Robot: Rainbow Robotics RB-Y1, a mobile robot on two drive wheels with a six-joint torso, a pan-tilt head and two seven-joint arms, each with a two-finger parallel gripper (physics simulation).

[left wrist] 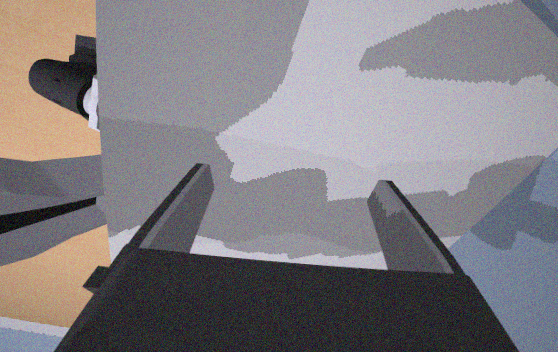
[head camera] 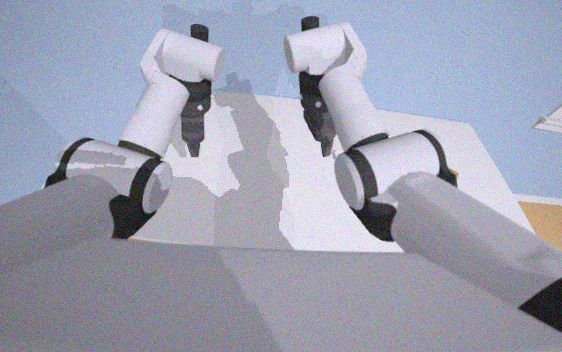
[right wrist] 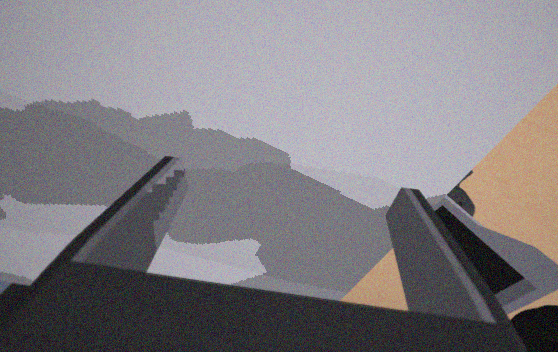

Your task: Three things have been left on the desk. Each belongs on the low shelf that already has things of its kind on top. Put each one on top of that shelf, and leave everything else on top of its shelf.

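Places are measured from the robot's base along level axes (x back, y left, z down), in metres.
Pixels of known places: left gripper, fingertip midpoint: (left wrist: 292,183) (head camera: 194,141); right gripper, fingertip midpoint: (head camera: 318,141) (right wrist: 288,187).
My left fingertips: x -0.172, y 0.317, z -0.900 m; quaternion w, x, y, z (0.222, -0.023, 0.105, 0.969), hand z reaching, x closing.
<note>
Behind a point stands the place of what it marks.
The white desk (head camera: 320,220) @[x -0.105, y -0.102, z -0.721 m] (left wrist: 435,115) @[x -0.382, y 0.448, z -0.721 m] (right wrist: 300,65) @[x -0.261, y -0.075, z -0.721 m] lies under both arms, with arm shadows across it. A small orange-brown patch of a thing (head camera: 454,172) @[x -0.412, y -0.604, z -0.770 m] shows at the desk's right side in the head view, mostly hidden behind my right forearm. The other things left on the desk cannot be made out. My left gripper (head camera: 194,153) (left wrist: 292,183) @[x -0.172, y 0.317, z -0.900 m] is open and empty above the desk. My right gripper (head camera: 326,153) (right wrist: 288,187) @[x -0.243, y -0.032, z -0.930 m] is open above the desk, with no object between its fingers. No low shelf can be clearly identified.
Part of a white structure (head camera: 552,120) @[x -0.920, y -1.288, z -0.833 m] shows at the right edge of the head view. Wood-coloured floor (head camera: 542,220) @[x -0.896, y -2.193, z -0.001 m] (left wrist: 45,130) @[x 0.819, y -0.449, z -0.001 m] (right wrist: 522,160) @[x 0.838, y -0.324, z -0.001 m] lies beyond the desk edge. A pale blue surface (head camera: 75,90) @[x -0.561, y 1.357, z -0.642 m] (left wrist: 520,310) @[x -0.723, y 0.268, z -0.867 m] is behind the desk. Parts of my own body show beside the desk in both wrist views.
</note>
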